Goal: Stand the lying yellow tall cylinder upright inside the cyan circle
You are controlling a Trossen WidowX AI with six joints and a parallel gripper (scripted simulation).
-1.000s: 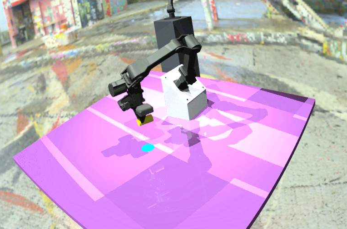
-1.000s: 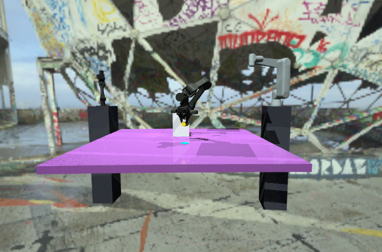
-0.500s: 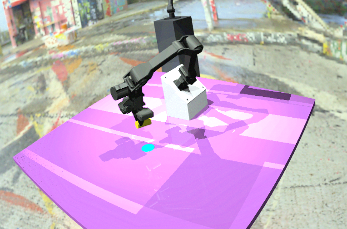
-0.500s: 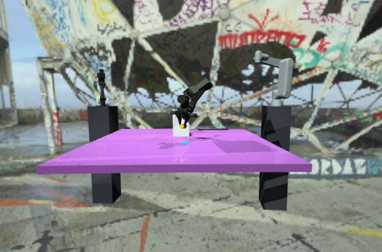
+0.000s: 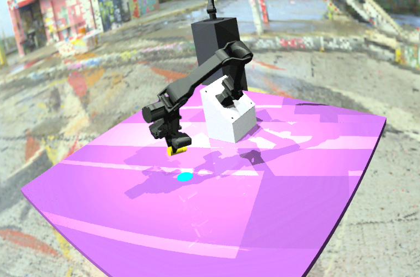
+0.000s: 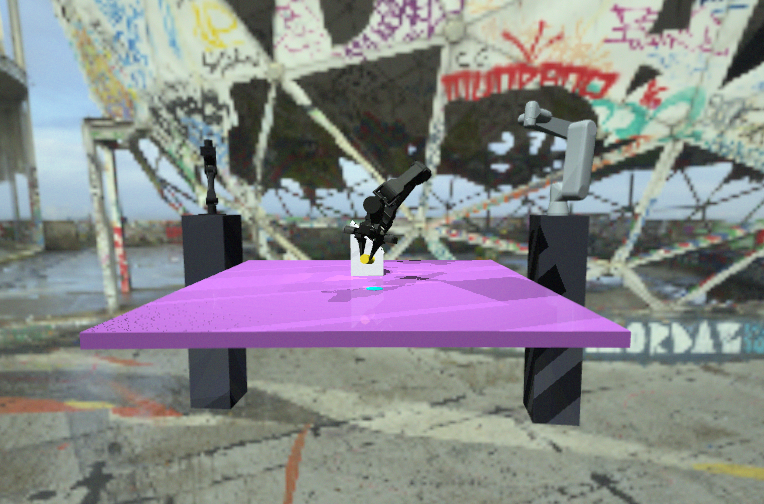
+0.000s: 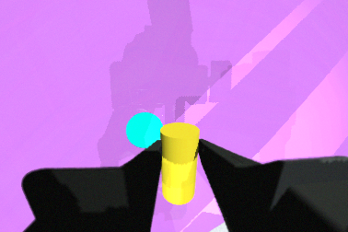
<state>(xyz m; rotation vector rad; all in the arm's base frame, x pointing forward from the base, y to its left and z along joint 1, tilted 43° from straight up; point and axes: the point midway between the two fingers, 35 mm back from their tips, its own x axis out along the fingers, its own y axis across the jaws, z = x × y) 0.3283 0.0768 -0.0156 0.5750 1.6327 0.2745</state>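
My gripper tip is now 1 cm past the cyan circle, 3 cm to the right of it and 11 cm above it. Round my gripper tip: yellow cylinder: 2 cm behind.
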